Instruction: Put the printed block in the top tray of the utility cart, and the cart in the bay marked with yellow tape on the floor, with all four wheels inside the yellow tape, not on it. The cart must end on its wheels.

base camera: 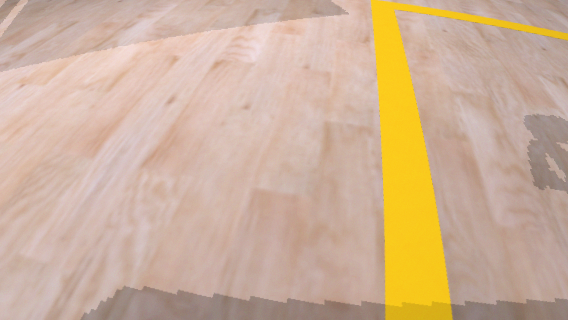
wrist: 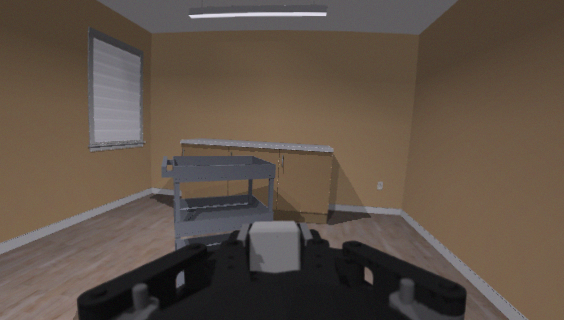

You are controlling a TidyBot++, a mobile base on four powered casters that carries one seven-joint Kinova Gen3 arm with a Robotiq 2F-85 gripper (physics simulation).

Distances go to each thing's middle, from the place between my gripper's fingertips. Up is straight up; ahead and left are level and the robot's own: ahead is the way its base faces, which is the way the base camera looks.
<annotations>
Right now the printed block (wrist: 274,245) is 20 mm behind my hand and 10 mm below it.
</annotations>
